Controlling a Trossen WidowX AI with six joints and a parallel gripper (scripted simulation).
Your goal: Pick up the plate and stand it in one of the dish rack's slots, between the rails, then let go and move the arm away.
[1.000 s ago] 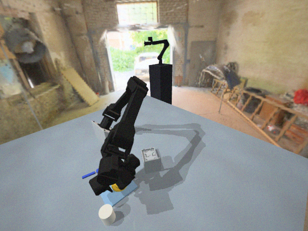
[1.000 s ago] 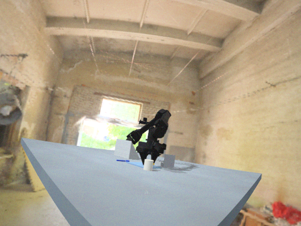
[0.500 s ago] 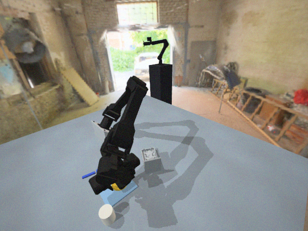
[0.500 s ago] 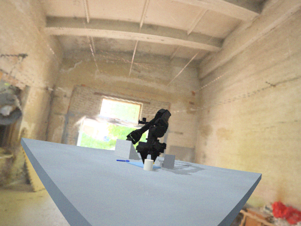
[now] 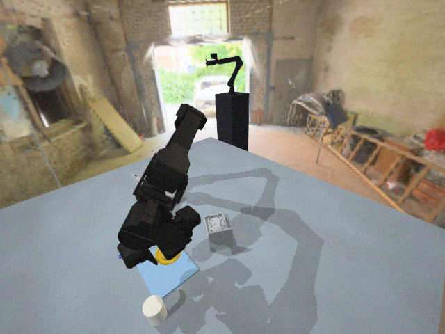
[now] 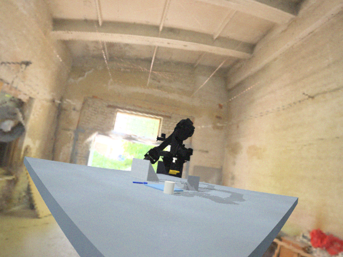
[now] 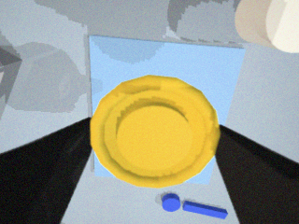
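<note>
My gripper tip is 18 cm to the right of the grey dish rack, 6 cm above it and 3 cm past it. From my gripper tip the other things lie so: light blue mat: 8 cm below, 4 cm behind, 1 cm to the right; then yellow plate: 1 cm above; then cream cup: 8 cm to the right, 7 cm ahead, 6 cm below.
</note>
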